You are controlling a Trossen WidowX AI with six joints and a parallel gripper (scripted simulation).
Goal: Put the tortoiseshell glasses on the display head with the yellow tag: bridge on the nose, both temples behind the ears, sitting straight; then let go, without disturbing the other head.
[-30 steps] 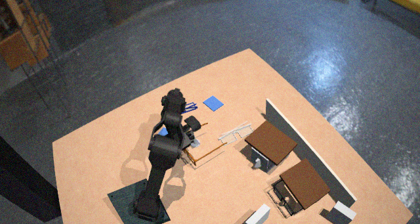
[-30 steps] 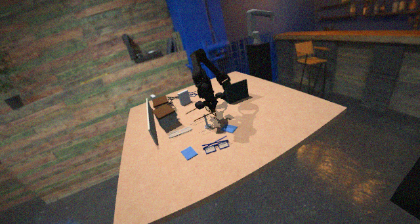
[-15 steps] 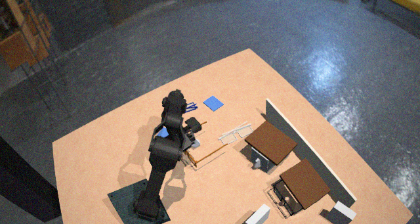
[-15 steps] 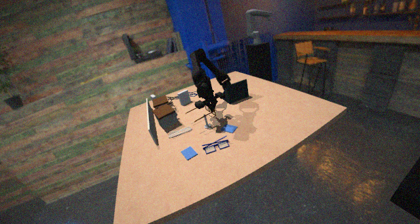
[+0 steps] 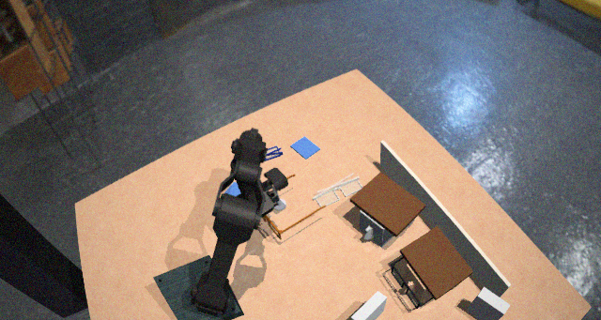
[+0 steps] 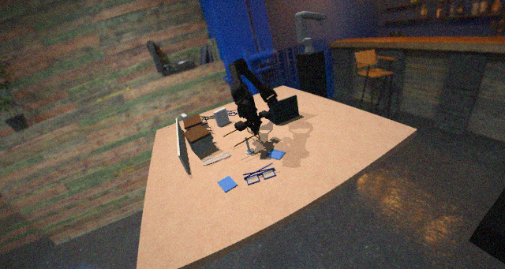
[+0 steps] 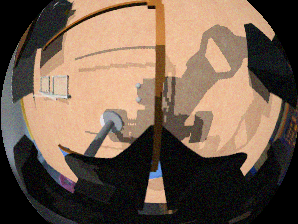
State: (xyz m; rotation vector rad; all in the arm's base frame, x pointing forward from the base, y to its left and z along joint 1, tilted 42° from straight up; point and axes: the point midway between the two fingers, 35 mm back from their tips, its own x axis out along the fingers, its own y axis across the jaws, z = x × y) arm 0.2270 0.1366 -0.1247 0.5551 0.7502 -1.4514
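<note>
Now: the short grey post 70 mm ahead of my gripper tip, 30 mm to the left of it and 40 mm below it. Round my gripper tip: grey display head 260 mm ahead, 210 mm to the right; then long upright panel 400 mm ahead, 310 mm to the right, 10 mm below.
</note>
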